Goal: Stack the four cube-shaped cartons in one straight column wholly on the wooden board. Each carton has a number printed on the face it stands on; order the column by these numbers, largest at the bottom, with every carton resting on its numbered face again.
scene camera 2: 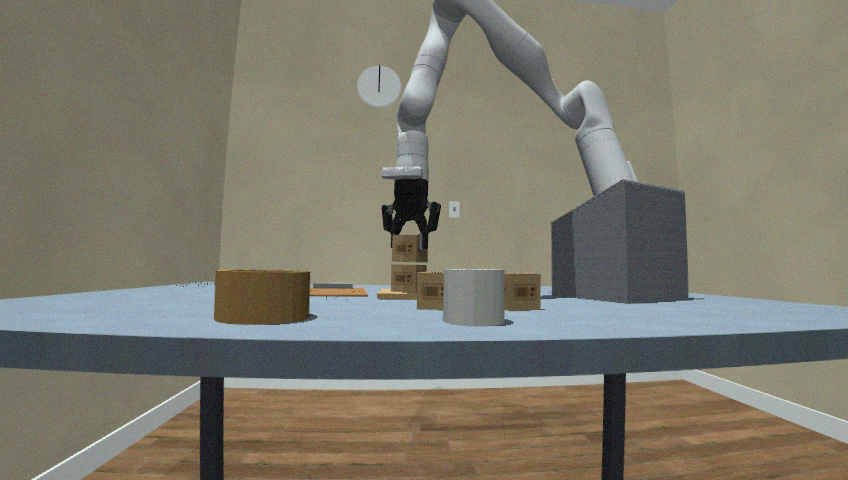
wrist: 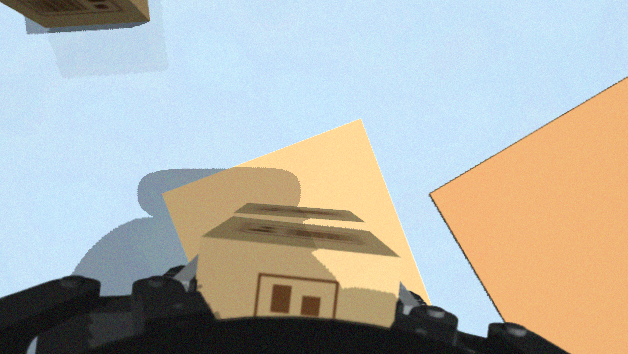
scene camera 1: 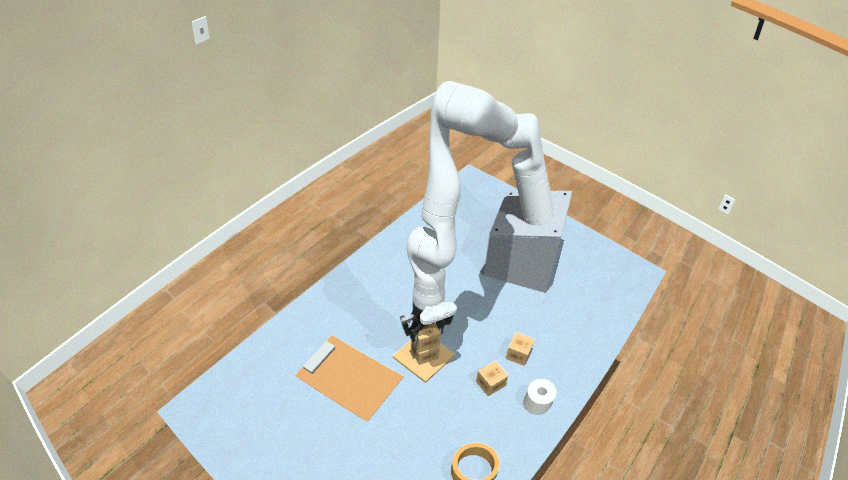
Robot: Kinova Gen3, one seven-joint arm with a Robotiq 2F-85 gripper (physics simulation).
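Where they show: gripper, fingertip midpoint: (scene camera 2: 408, 251) (wrist: 294, 291) (scene camera 1: 426, 337); arm's base, link origin: (scene camera 2: 618, 202) (scene camera 1: 538, 215).
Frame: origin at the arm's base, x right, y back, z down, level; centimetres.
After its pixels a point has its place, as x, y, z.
My gripper (scene camera 1: 428, 331) {9.7, -46.4, 11.9} (scene camera 2: 407, 242) {9.7, -46.4, 11.9} (wrist: 294, 291) {9.7, -46.4, 11.9} is shut on a brown cube carton (scene camera 1: 429, 340) {8.0, -47.9, 10.2} (scene camera 2: 404, 248) {7.9, -47.7, 11.4} (wrist: 295, 260) {8.1, -47.4, 8.5}, held upright over a second carton (scene camera 1: 427, 355) {8.1, -48.3, 16.9} (scene camera 2: 404, 278) {7.6, -47.7, 17.7} (wrist: 300, 211) {7.8, -47.9, 17.7}. A thin pale strip shows between the two in the scene camera 2 view; they look closely aligned. The second carton stands on the wooden board (scene camera 1: 426, 373) {6.4, -51.4, 20.6} (scene camera 2: 385, 294) {5.1, -51.9, 20.8} (wrist: 350, 150) {6.6, -52.1, 20.6}. A third carton (scene camera 1: 492, 377) {-10.1, -46.1, 16.0} (scene camera 2: 429, 291) {-11.9, -46.9, 18.9} and a fourth carton (scene camera 1: 520, 347) {-12.3, -33.8, 16.0} (scene camera 2: 526, 291) {-14.9, -31.8, 18.8} stand on the blue table top, off the board. The numbered undersides are hidden.
A white hollow cylinder (scene camera 1: 538, 403) {-24.3, -47.7, 15.4} (scene camera 2: 474, 297) {-27.2, -45.2, 18.5} stands near the loose cartons. An orange-brown ring (scene camera 1: 458, 466) {-14.9, -73.0, 15.9} (scene camera 2: 261, 297) {-23.8, -69.0, 18.8} lies near the table edge. A flat orange sheet (scene camera 1: 351, 380) {22.3, -63.8, 21.5} (wrist: 550, 210) {16.0, -60.6, 21.5} with a grey bar (scene camera 1: 319, 356) {33.5, -63.1, 20.2} lies beside the board. The grey robot pedestal (scene camera 1: 523, 261) {-0.9, -9.0, 11.0} (scene camera 2: 654, 243) {-8.0, 1.7, 9.9} stands behind.
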